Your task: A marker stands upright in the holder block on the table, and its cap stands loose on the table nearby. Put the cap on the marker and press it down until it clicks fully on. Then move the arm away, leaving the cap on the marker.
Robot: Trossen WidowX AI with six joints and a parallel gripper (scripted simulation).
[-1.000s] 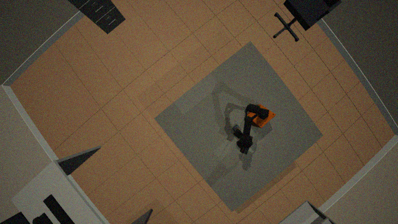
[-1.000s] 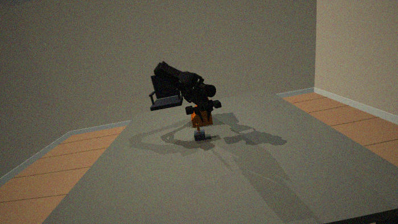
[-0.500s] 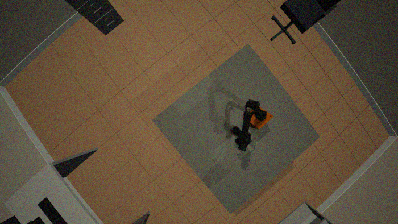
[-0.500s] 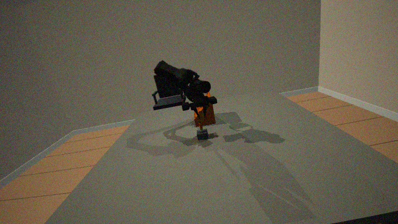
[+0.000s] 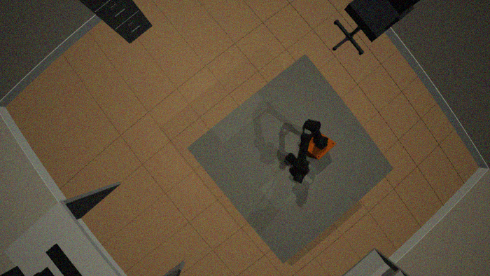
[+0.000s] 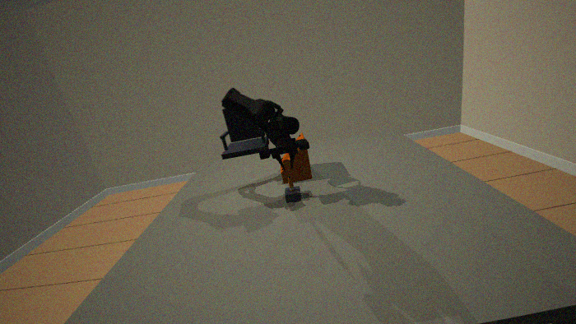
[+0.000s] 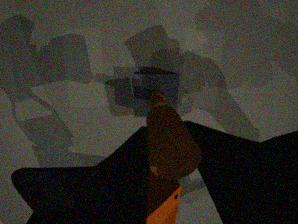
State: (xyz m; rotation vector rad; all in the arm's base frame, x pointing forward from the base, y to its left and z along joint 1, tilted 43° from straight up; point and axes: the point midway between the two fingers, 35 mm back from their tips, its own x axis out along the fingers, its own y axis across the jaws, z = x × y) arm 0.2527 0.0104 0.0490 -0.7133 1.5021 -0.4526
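Now: the thin orange marker 50 mm below my gripper tip. The rest, counted from my gripper tip: dark holder block 110 mm below; then orange cap 10 mm above.
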